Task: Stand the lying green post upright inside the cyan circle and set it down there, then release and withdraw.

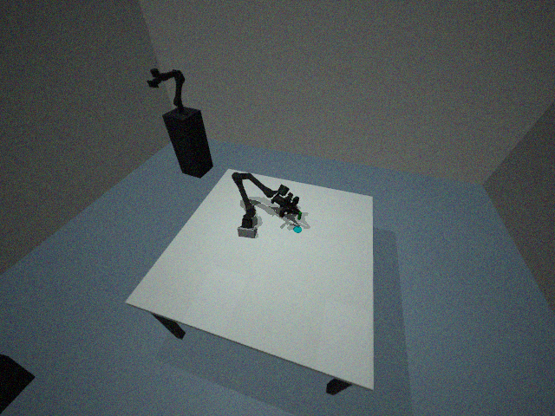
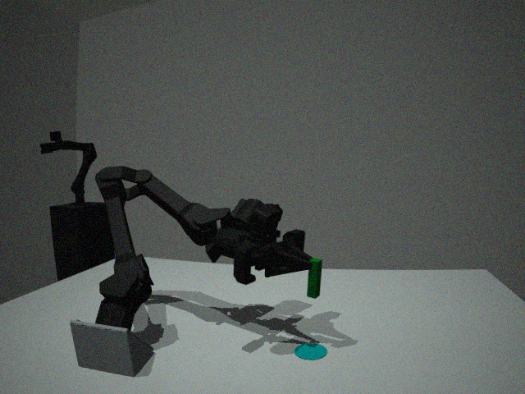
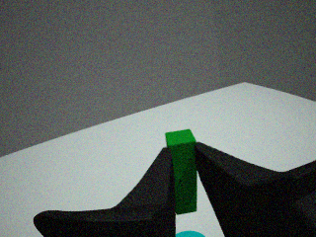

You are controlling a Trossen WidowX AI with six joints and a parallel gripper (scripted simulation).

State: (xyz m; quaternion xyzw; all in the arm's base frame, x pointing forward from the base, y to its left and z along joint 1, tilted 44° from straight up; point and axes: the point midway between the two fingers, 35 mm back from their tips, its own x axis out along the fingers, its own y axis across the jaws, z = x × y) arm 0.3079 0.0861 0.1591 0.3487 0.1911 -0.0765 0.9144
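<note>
My gripper tip is 170 mm above the cyan circle. The rest, counted from my gripper tip: green post: 20 mm below.
</note>
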